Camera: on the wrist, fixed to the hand. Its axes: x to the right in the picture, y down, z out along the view.
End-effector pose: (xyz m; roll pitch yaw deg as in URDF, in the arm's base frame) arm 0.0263 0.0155 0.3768 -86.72 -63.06 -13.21
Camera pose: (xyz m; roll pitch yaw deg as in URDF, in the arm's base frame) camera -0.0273 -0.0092 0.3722 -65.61 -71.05 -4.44
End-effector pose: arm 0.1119 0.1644 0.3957 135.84 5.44 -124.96
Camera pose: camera 0.1703 0.1547 0.3937 165.63 13.38 -121.43
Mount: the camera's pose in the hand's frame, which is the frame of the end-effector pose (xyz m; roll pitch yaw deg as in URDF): -0.0252 -0.0414 -0.0340 29.44 -3.30 -8.02
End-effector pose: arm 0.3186 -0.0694 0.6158 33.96 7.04 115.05
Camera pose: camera 0.3458 -0.0913 0.5679 61.99 8.68 106.46
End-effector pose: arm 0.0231 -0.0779 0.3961 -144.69 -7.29 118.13
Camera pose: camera 0.0255 -0.1124 0.4442 -116.71 -9.13 126.69
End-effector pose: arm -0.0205 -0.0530 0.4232 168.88 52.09 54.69
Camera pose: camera -0.0564 -0.0220 0.4587 -151.31 56.22 67.74
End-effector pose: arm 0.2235 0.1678 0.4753 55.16 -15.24 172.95
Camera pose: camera 0.2332 0.1623 0.4172 86.02 -10.44 165.54
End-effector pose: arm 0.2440 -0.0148 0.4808 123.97 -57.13 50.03
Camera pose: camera 0.2042 0.0176 0.4513 151.09 -48.60 52.64
